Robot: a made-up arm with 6 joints. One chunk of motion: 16 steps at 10 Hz.
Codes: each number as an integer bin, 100 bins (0 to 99) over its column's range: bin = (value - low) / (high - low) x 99, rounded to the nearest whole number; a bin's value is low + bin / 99 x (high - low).
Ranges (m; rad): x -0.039..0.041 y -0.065..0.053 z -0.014..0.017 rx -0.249..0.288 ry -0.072..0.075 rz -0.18..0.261
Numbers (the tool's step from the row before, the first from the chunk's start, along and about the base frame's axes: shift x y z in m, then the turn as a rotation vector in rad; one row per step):
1: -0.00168 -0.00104 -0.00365 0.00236 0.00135 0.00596
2: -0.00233 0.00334 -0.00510 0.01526 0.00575 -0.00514
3: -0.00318 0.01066 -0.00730 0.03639 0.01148 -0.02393
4: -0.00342 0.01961 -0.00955 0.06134 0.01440 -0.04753
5: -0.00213 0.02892 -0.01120 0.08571 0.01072 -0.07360
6: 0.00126 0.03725 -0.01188 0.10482 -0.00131 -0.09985
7: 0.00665 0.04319 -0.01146 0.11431 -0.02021 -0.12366
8: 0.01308 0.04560 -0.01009 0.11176 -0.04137 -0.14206
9: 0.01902 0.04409 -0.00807 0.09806 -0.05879 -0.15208
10: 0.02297 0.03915 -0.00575 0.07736 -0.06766 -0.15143
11: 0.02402 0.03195 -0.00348 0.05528 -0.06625 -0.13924
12: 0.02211 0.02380 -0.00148 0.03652 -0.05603 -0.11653
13: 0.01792 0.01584 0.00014 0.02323 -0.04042 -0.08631
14: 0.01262 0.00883 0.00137 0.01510 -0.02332 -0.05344
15: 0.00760 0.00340 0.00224 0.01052 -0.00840 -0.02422
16: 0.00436 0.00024 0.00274 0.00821 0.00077 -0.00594
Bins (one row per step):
1: 46 54 33 46 49 42
2: 45 57 28 49 52 39
3: 44 63 21 53 56 35
4: 44 71 14 57 58 30
5: 46 79 9 62 56 24
6: 50 86 7 65 48 18
7: 56 91 8 67 35 13
8: 64 93 12 67 21 9
9: 72 92 19 64 9 6
10: 77 87 26 60 3 6
11: 78 81 34 56 4 9
12: 76 75 40 53 11 14
13: 70 68 45 50 21 21
14: 64 62 49 49 33 28
15: 58 57 52 48 43 35
16: 54 55 53 47 49 39

